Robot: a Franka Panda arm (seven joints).
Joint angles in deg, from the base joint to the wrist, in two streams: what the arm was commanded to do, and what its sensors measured. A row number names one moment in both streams.
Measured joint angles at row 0:
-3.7, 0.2, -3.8, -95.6, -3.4, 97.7, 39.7
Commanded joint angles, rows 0 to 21:
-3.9, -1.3, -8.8, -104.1, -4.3, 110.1, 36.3
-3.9, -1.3, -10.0, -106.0, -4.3, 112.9, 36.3
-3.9, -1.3, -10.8, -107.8, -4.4, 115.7, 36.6
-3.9, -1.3, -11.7, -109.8, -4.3, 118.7, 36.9
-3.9, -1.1, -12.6, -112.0, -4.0, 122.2, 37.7
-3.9, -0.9, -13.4, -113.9, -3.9, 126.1, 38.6
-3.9, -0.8, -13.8, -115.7, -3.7, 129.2, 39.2
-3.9, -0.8, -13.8, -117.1, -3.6, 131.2, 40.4
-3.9, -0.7, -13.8, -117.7, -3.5, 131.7, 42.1
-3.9, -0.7, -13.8, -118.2, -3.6, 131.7, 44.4
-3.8, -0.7, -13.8, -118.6, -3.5, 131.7, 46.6
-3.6, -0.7, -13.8, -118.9, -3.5, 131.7, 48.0
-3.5, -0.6, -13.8, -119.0, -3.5, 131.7, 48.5
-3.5, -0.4, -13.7, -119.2, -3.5, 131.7, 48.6
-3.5, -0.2, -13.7, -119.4, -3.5, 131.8, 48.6
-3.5, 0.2, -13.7, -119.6, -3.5, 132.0, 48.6
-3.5, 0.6, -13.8, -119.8, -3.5, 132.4, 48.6
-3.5, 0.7, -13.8, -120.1, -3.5, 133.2, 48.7
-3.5, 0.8, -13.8, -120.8, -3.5, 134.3, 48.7
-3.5, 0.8, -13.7, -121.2, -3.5, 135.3, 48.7
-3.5, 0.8, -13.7, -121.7, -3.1, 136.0, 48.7
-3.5, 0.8, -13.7, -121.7, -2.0, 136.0, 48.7
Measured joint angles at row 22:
-3.6, 0.9, -13.9, -120.1, -3.3, 133.7, 47.5
